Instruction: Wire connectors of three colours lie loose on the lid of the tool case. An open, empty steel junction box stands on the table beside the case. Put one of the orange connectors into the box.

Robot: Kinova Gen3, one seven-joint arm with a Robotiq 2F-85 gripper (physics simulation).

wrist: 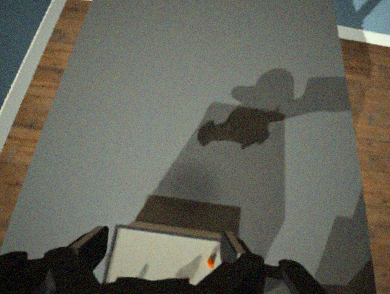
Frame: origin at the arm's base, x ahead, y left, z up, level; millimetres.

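Where they show: gripper, fingertip midpoint: [165,241].
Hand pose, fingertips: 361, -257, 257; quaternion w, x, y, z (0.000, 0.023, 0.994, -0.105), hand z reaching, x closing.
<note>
After its pixels a point has its place, as x, y, z.
A pale, dark-rimmed flat surface [157,250] @[390, -201, 50], which looks like the lid of the tool case, shows at the bottom of the wrist view, partly hidden by the gripper. One small orange connector [211,261] @[297, -186, 62] lies on its right part, close to the right finger in the picture. Dark shadows fall on the pale surface. My gripper [165,241] @[361, -257, 257] is open, with nothing between its fingers; its fingertips appear on either side of the pale surface. How high it is above the surface I cannot tell. The steel junction box and connectors of other colours do not show.
The grey table top [135,100] @[485, -559, -61] stretches away beyond the case, with shadows of the arm and the case on it. Wooden floor [42,110] shows on both sides, and white skirting with blue wall [22,30] stands at the upper corners.
</note>
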